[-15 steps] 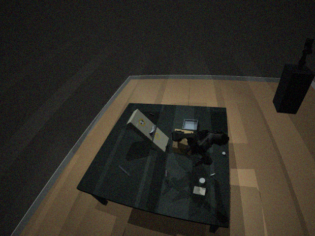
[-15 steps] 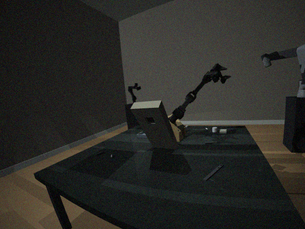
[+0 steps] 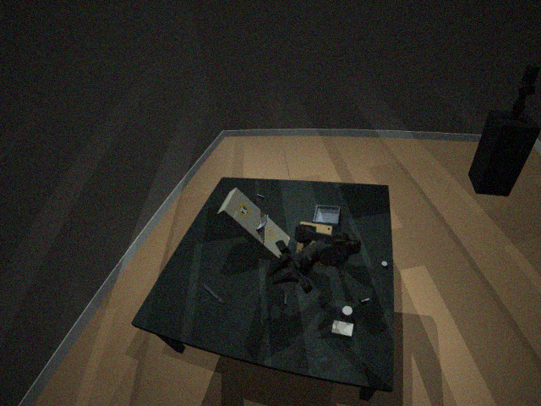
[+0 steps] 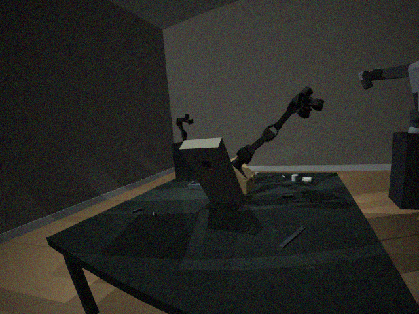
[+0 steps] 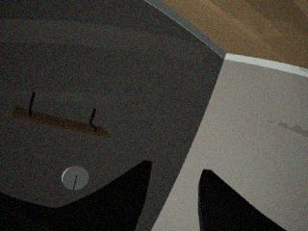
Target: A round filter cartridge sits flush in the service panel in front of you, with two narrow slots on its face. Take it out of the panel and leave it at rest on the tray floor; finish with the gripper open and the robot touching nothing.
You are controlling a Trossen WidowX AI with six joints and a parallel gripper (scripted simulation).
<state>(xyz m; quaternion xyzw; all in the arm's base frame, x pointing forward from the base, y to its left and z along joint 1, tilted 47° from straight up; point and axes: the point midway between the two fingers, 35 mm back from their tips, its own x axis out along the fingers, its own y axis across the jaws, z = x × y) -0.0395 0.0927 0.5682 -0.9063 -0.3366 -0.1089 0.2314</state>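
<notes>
My gripper tip is now 35 cm short of the round grey filter cartridge, 49 cm to the left of it and 21 cm above it. The rest, counted from my gripper tip: grey tray: 5 cm behind, 79 cm to the right, 47 cm below.
</notes>
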